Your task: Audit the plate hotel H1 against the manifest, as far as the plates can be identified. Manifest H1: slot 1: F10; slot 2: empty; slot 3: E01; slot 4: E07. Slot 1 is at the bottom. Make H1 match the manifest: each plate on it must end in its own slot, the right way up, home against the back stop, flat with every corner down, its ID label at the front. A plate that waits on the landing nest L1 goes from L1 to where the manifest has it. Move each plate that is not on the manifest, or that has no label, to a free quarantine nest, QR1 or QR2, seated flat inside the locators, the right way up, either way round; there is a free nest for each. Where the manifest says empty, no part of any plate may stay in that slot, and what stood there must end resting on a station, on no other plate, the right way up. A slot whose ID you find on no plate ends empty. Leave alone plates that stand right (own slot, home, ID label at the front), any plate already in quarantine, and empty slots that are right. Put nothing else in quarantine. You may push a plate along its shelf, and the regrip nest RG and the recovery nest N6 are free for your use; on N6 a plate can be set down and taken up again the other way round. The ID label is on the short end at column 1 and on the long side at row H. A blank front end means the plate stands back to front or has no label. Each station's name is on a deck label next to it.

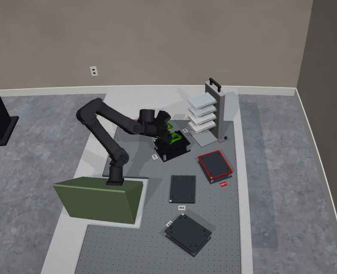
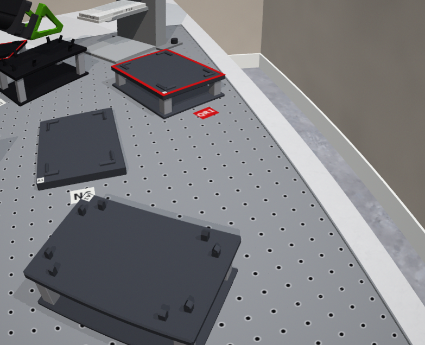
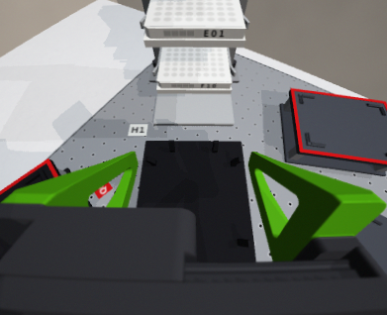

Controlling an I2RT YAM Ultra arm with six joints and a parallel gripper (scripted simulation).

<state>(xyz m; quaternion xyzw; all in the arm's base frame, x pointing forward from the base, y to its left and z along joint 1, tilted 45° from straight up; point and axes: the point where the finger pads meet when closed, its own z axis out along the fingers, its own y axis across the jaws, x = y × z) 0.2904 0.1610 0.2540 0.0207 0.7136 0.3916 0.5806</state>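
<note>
The clear well plate lies 15 cm ahead of my hand, 9 cm above it and 7 cm to the left of it. Also, from my hand: H1 deck label (13 cm to the left, 12 cm below, 6 cm ahead); black regrip nest RG (6 cm below, 3 cm behind, 1 cm to the right); red-rimmed nest QR2 (17 cm to the left, 15 cm behind, 8 cm below).
</note>
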